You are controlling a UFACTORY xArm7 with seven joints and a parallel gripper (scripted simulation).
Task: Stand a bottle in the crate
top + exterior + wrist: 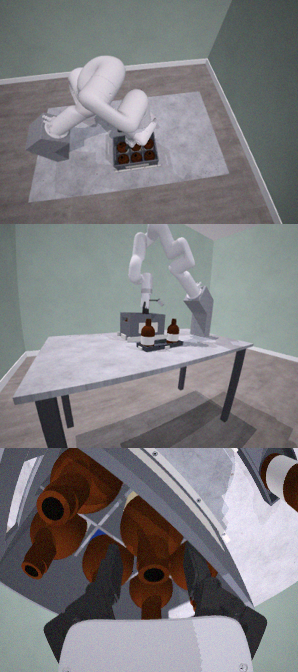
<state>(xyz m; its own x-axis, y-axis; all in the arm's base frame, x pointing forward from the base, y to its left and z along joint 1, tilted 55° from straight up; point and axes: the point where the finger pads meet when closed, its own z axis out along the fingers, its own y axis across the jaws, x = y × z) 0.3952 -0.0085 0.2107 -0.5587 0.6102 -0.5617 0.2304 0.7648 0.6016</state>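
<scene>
Now: the glass bottle 70 mm below my hand. The rest, counted from my hand: grey crate 80 mm below, 40 mm to the right, 10 mm ahead; then dark tray 200 mm to the left, 150 mm below, 60 mm behind.
</scene>
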